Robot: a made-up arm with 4 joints.
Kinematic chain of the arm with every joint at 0, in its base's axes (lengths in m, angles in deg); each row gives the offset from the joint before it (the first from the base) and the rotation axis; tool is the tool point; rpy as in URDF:
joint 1: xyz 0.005 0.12 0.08 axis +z
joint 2: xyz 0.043 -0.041 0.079 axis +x
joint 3: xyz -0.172 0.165 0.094 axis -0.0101 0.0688 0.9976
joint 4: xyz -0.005 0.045 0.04 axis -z
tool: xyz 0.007 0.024 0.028 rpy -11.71 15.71 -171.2
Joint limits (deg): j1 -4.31..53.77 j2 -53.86..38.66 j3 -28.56..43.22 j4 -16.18..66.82
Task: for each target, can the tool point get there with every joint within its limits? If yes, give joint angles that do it. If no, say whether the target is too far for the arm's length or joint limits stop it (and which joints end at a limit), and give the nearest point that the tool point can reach.
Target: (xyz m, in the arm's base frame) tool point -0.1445 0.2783 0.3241
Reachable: yes | joints 7.50 0.92 20.92 59.73
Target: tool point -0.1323 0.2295 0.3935
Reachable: yes | joints 3.24 21.10 9.36 15.65
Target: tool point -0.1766 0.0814 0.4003
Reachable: yes | joints 43.51 24.56 33.34 10.38
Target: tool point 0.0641 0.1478 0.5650
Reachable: no: too far | nearest point -0.0853 0.1557 0.4237 | short by 0.206 m
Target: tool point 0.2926 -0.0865 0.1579
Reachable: no: joint limits stop it (at a limit: joint 1, joint 2, joint 3, joint 4) | nearest point -0.0582 0.0535 0.4101 | short by 0.454 m
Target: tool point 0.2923 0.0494 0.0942
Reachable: no: joint limits stop it (at a limit: joint 1, joint 2, joint 3, joint 4) | nearest point -0.0702 0.3338 0.0954 | short by 0.461 m
